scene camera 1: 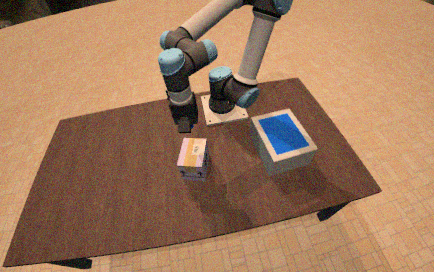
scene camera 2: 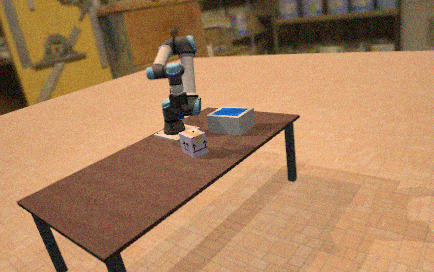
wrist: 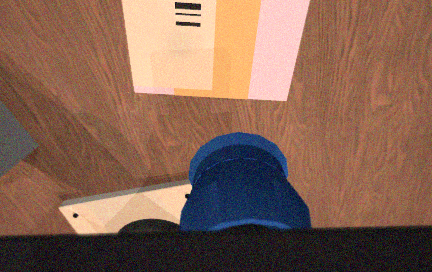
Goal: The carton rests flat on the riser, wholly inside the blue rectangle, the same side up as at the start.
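Where they show: hand at its tool point: (scene camera 2: pixel 181 118) (wrist: pixel 237 176); arm's base at its link origin: (scene camera 1: pixel 221 104) (scene camera 2: pixel 174 130).
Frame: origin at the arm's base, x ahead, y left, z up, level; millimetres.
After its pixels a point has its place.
The carton (scene camera 1: pixel 193 153) @(x 405, y -115, z 104 mm) (scene camera 2: pixel 194 144) @(x 460, y -160, z 59 mm) (wrist: pixel 235 55) @(x 351, y -130, z 103 mm) stands upright on the table, with an orange and pink striped top and a pale label. Arrows on its sides point up in scene camera 2. The grey riser (scene camera 1: pixel 292 165) @(x 426, y 299, z 19 mm) (scene camera 2: pixel 232 124) @(x 403, y 187, z 51 mm) (wrist: pixel 14 142) @(x 233, y 141, z 4 mm) stands apart from it and has a blue rectangle (scene camera 1: pixel 284 133) @(x 314, y 270, z 100 mm) (scene camera 2: pixel 230 111) @(x 308, y 268, z 99 mm) on top with nothing on it. My gripper, a blue suction cup (wrist: pixel 239 147) (scene camera 2: pixel 181 116), points down, holds nothing and is open. It hangs above the table on the robot-base side of the carton, apart from it. In scene camera 1 the cup is mostly hidden.
The pale base plate (scene camera 1: pixel 235 116) @(x 97, y 72, z -5 mm) (scene camera 2: pixel 165 135) @(x 16, y -87, z -1 mm) (wrist: pixel 125 207) @(x 101, y 35, z -5 mm) with the arm's base is at the back edge of the brown table (scene camera 1: pixel 110 190) @(x 511, y -508, z -21 mm) (scene camera 2: pixel 125 200) @(x 542, y -651, z -21 mm). The riser stands between the carton and one short end of the table.
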